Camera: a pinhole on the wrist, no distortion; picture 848 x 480 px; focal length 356.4 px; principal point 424.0 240.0 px. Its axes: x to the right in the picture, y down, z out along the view. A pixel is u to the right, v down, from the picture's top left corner.
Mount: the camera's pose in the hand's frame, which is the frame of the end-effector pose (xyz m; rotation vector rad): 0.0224 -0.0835 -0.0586 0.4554 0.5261 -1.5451
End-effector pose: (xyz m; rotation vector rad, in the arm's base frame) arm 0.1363 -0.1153 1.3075 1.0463 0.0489 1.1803
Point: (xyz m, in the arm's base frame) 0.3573 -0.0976 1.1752
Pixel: 593.6 288.1
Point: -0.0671 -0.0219 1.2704
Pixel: behind the camera
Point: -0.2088 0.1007 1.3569
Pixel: behind the camera
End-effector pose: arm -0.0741 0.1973 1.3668 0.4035 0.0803 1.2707
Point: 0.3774 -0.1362 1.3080
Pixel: 621.5 57.7
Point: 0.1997 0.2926 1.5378
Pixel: 300.4 454.1
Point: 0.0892 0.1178 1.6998
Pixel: 130.1 222.6
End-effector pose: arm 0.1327 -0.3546 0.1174 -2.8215 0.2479 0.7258
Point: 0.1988 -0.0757 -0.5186
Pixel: 233.7 413.8
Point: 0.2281 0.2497 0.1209
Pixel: 690.8 233.9
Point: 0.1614 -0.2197 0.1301
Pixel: 445.2 153.4
